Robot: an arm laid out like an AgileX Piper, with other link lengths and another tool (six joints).
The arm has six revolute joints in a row. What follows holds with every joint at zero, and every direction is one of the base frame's.
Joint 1 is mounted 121.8 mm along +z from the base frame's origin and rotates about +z.
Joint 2 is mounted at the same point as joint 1 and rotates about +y.
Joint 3 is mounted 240.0 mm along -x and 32.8 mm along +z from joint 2 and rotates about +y.
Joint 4 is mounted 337.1 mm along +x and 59.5 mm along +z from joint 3 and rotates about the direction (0.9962, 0, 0.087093).
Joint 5 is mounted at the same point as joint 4 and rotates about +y.
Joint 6 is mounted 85.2 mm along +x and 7.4 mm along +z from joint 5 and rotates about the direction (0.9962, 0, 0.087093).
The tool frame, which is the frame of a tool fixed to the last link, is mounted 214.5 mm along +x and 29.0 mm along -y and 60.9 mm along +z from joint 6; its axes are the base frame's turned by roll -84.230, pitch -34.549 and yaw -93.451 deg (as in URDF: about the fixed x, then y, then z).
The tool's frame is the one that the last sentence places.
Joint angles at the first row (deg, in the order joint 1, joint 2, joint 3, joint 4, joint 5, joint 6):
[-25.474 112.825 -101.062 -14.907 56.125 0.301]
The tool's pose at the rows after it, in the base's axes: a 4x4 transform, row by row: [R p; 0 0 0 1], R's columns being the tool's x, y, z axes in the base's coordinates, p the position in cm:
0.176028 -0.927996 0.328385 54.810; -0.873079 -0.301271 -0.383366 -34.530; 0.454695 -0.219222 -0.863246 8.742; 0 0 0 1
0.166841 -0.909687 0.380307 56.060; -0.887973 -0.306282 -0.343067 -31.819; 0.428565 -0.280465 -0.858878 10.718; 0 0 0 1
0.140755 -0.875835 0.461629 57.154; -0.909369 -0.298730 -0.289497 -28.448; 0.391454 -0.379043 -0.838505 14.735; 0 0 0 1
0.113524 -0.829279 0.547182 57.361; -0.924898 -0.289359 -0.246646 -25.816; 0.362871 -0.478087 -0.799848 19.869; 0 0 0 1
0.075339 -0.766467 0.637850 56.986; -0.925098 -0.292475 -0.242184 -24.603; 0.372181 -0.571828 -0.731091 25.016; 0 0 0 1
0.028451 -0.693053 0.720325 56.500; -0.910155 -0.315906 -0.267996 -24.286; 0.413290 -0.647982 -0.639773 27.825; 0 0 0 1
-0.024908 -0.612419 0.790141 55.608; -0.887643 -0.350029 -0.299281 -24.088; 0.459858 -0.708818 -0.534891 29.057; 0 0 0 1
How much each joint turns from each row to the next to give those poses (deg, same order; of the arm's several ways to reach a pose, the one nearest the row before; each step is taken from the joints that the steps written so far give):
[0.895 -0.542 -0.002 0.414 0.332 0.000]
[1.638 -2.307 0.003 3.186 0.507 0.356]
[1.634 -4.342 0.001 4.599 0.842 0.757]
[0.741 -5.315 0.067 4.307 0.812 0.287]
[0.014 -6.247 2.570 2.401 -2.545 0.115]
[0.000 -7.154 8.449 0.369 -8.497 0.013]
[-0.001 -7.674 11.684 -0.368 -11.448 -0.002]

